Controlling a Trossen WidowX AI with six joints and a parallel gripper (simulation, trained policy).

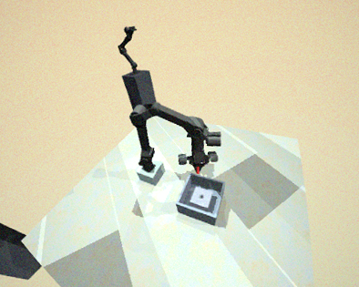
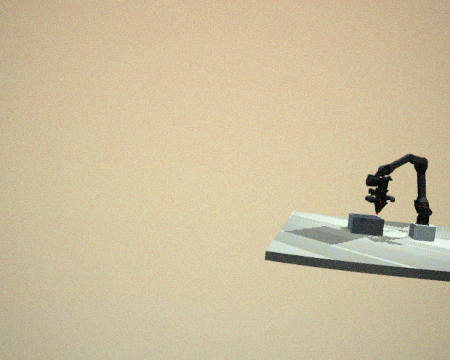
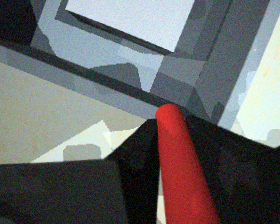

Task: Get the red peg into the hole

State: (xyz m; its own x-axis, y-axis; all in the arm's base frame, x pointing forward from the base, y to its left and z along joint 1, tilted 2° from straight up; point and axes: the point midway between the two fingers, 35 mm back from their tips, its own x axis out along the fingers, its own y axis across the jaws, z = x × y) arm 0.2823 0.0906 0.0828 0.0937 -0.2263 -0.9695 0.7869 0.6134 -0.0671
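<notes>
The plate is 6 cm ahead of my gripper tip, 8 cm to the right of it and 9 cm below it. From my gripper tip the other things lie so: grey-blue box: 6 cm ahead, 8 cm to the right, 11 cm below; then red peg: 1 cm to the left, 3 cm above.
</notes>
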